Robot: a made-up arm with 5 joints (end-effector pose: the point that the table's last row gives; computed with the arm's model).
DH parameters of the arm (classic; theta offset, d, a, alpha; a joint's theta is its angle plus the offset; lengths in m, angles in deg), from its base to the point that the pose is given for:
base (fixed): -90 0.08 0 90
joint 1: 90 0.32 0.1 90
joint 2: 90 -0.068 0.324 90
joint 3: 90 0.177 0.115 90
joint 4: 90 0.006 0.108 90
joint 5: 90 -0.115 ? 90
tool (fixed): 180 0.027 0 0
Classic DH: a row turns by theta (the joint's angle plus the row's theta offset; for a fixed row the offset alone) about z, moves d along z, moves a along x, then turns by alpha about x.
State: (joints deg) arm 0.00 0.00 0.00 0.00 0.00
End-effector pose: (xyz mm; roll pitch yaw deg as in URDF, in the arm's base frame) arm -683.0 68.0 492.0 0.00 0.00 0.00
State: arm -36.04 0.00 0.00 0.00 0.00
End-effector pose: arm -683.0 -187.4 453.2 36.04 0.00 0.00
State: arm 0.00 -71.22 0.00 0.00 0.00
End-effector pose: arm -141.5 68.0 624.1 0.00 71.22 0.00
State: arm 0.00 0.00 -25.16 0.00 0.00
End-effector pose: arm -679.3 84.6 492.0 0.00 0.00 -25.16
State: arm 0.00 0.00 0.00 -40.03 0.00
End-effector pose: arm -683.0 -45.8 534.3 40.03 0.00 0.00
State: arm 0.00 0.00 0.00 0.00 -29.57
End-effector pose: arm -665.4 68.0 504.8 0.00 29.57 0.00
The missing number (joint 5, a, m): 0.033
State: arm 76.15 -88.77 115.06 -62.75 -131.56
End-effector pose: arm 7.6 329.6 -14.2 126.15 -68.79 164.98
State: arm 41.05 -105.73 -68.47 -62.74 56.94
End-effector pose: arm 120.2 353.5 398.4 -80.14 -52.38 -34.49
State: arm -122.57 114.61 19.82 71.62 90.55
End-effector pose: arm -256.5 190.9 260.8 28.46 -79.16 -142.39
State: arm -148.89 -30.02 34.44 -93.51 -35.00
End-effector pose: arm -339.0 -84.5 -379.9 -71.11 -37.44 -66.06
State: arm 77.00 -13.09 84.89 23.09 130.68
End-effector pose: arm -608.5 369.4 99.1 -10.92 -51.05 107.31
